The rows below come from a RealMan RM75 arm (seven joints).
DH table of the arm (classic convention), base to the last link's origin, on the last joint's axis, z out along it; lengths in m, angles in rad. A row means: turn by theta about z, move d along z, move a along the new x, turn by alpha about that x. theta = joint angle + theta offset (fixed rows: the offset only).
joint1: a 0  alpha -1.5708  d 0.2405  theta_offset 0
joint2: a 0  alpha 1.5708  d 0  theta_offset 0
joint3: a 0  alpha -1.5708  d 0.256  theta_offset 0
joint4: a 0  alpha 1.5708  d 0  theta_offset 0
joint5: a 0  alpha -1.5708  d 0.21  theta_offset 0
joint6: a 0  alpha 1.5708  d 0  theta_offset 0
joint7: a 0  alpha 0  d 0.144  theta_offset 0
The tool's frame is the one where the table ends.
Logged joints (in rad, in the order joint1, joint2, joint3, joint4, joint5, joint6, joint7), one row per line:
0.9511, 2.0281, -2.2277, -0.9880, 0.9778, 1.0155, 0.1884
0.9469, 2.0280, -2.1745, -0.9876, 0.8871, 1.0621, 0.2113
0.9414, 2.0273, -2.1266, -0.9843, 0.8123, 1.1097, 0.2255
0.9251, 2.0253, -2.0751, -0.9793, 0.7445, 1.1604, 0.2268
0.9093, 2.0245, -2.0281, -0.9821, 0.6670, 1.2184, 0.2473
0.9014, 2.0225, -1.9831, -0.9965, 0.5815, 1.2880, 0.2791
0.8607, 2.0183, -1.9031, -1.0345, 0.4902, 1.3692, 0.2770
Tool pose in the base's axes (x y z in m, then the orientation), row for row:
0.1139, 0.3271, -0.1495, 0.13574, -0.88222, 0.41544, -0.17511
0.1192, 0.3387, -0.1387, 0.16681, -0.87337, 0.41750, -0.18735
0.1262, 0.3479, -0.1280, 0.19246, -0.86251, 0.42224, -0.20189
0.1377, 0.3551, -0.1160, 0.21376, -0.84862, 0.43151, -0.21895
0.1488, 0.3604, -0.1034, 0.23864, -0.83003, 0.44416, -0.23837
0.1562, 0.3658, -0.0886, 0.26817, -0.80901, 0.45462, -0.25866
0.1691, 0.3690, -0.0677, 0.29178, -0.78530, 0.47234, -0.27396
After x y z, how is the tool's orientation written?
As a quaternion, w x y z.
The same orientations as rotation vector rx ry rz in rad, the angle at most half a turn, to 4 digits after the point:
-2.5550, 1.2032, -0.5071
-2.4859, 1.1883, -0.5332
-2.4208, 1.1851, -0.5666
-2.3548, 1.1974, -0.6076
-2.2733, 1.2165, -0.6528
-2.1822, 1.2263, -0.6977
-2.0931, 1.2590, -0.7302

